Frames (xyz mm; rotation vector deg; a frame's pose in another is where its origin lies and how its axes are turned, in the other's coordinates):
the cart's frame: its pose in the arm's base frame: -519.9 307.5 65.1 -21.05 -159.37 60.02
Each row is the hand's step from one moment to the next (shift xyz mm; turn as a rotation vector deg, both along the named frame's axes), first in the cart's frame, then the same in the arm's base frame.
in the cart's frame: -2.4 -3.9 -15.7 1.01 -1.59 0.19
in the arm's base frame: 5.1 6.4 14.2 -1.29 -0.99 0.97
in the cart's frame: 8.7 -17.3 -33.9 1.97 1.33 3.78
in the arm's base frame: -3.9 11.1 37.2 -2.49 -0.86 -3.60
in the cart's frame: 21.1 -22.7 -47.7 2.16 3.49 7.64
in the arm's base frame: -13.7 19.3 51.7 -3.15 -1.66 -7.91
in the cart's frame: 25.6 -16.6 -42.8 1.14 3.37 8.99
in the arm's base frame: -18.0 21.9 44.2 -2.49 -2.88 -8.89
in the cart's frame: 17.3 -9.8 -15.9 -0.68 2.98 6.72
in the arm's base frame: -14.8 7.7 19.2 -0.31 -2.25 -7.03
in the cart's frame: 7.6 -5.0 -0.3 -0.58 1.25 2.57
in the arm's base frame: -8.1 -1.3 3.9 0.21 -0.87 -2.78
